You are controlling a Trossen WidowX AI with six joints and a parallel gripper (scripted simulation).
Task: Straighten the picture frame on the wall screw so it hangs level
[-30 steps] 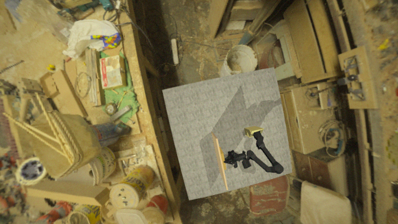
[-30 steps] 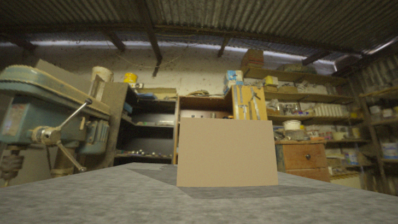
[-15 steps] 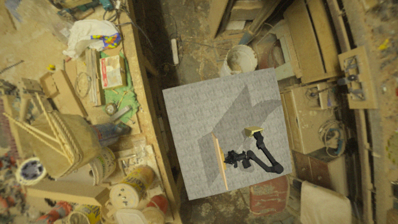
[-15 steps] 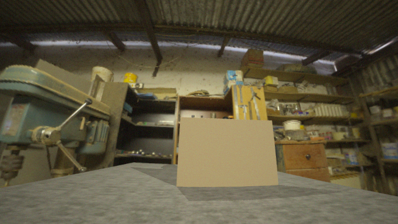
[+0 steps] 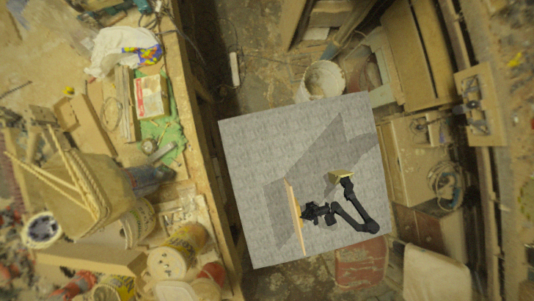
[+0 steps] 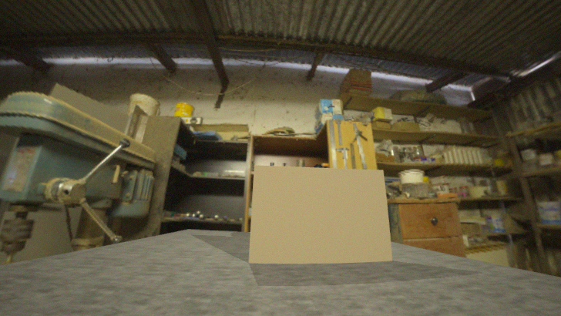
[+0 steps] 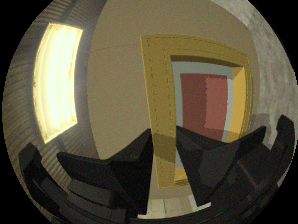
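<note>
My gripper tip is 5 cm above the picture frame and 1 cm to the left of it. From my gripper tip the other things lie so: tan wall panel (7 cm below, 2 cm ahead, 1 cm to the right).
</note>
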